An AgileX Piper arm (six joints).
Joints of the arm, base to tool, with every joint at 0 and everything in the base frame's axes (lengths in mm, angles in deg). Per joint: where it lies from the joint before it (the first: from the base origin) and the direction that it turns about. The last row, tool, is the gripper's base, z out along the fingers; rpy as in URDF.
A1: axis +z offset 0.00 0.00 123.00
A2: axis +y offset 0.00 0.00 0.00
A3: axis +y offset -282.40 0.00 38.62
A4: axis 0.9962 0 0.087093 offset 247.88 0.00 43.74
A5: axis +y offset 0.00 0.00 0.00
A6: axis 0.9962 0 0.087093 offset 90.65 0.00 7.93
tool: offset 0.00 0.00 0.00 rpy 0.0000 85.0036 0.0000
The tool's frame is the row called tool.
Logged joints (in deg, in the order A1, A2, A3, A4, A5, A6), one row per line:
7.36, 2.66, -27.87, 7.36, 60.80, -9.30
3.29, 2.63, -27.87, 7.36, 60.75, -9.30
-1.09, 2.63, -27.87, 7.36, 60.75, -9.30
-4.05, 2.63, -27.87, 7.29, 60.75, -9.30
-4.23, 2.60, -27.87, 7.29, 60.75, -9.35
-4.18, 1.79, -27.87, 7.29, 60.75, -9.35
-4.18, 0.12, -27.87, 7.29, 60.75, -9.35
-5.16, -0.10, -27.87, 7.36, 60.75, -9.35
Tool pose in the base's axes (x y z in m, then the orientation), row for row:
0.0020, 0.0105, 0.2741, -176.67, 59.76, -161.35
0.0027, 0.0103, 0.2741, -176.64, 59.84, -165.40
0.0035, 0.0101, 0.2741, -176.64, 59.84, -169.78
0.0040, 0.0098, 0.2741, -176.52, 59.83, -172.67
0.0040, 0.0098, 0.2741, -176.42, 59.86, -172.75
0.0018, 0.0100, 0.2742, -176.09, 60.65, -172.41
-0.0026, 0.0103, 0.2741, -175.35, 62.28, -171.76
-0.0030, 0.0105, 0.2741, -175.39, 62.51, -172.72
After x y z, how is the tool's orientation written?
As angles about the fixed x, y, z axes (roll, pitch, yaw), in degrees.
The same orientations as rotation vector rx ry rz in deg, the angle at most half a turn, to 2 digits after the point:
-17.51, 119.07, 7.75
-13.26, 119.45, 5.29
-8.68, 119.81, 2.65
-5.58, 119.98, 0.78
-5.43, 119.95, 0.63
-5.52, 119.15, 0.56
-5.57, 117.49, 0.34
-4.59, 117.30, -0.19

